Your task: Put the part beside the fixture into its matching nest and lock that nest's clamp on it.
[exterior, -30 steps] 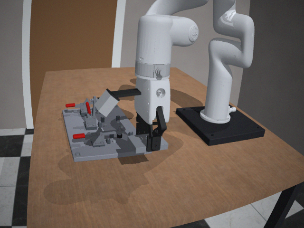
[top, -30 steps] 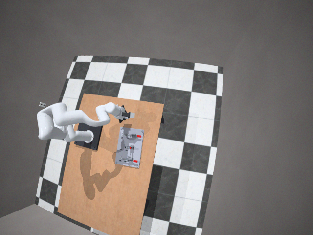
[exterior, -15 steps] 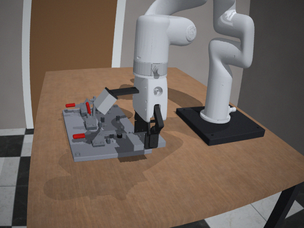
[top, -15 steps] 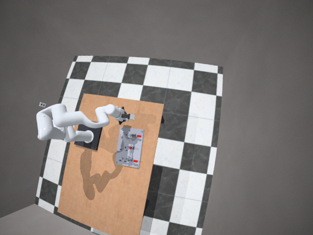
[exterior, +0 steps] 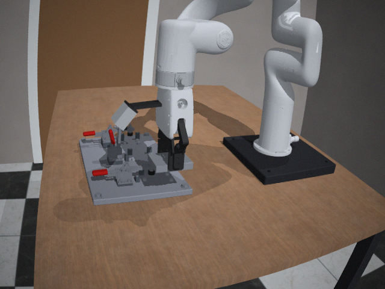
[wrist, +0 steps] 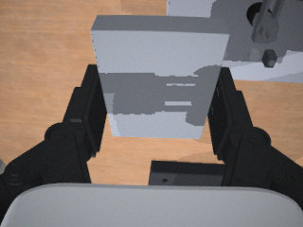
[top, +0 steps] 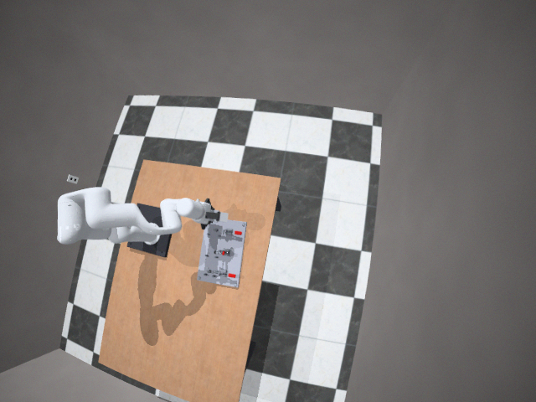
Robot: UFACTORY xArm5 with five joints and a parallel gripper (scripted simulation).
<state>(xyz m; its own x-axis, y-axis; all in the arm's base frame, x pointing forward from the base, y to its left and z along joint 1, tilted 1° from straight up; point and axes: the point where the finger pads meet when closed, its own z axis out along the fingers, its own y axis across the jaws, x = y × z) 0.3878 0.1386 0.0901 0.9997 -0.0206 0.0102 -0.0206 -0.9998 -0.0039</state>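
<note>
Now: the grey fixture plate 180 mm to the right of my hand, 100 mm below it and 50 mm ahead of it. Also, from my hand: grey rectangular part (10 mm below).
</note>
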